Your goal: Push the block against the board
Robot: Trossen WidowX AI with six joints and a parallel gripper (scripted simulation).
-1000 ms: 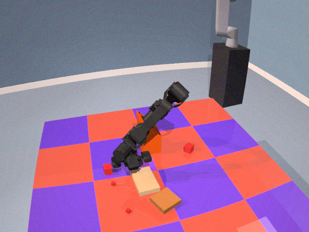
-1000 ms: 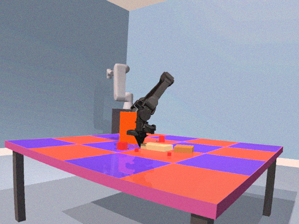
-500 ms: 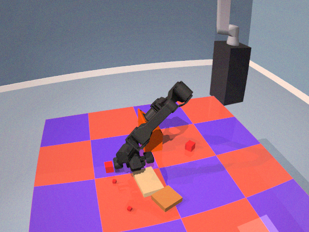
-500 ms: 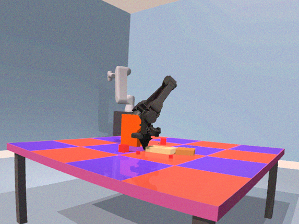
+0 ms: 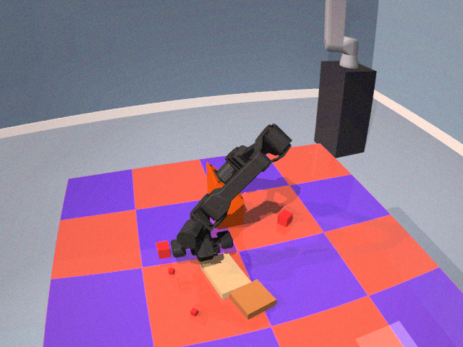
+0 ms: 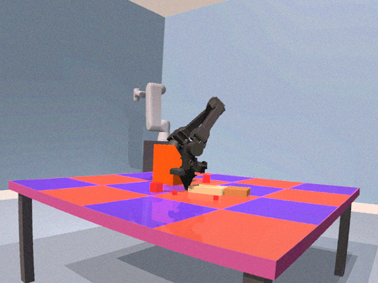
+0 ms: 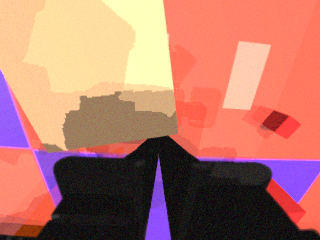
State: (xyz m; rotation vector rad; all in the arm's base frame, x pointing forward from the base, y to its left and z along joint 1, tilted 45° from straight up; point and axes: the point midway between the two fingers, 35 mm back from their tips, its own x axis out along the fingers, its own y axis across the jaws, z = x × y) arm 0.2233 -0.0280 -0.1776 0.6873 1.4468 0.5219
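Now: the board 80 mm ahead of my gripper tip, 40 mm to the left of it and 10 mm above it. Also, from my gripper tip: brown square block (210 mm ahead, 80 mm to the left, 10 mm above).
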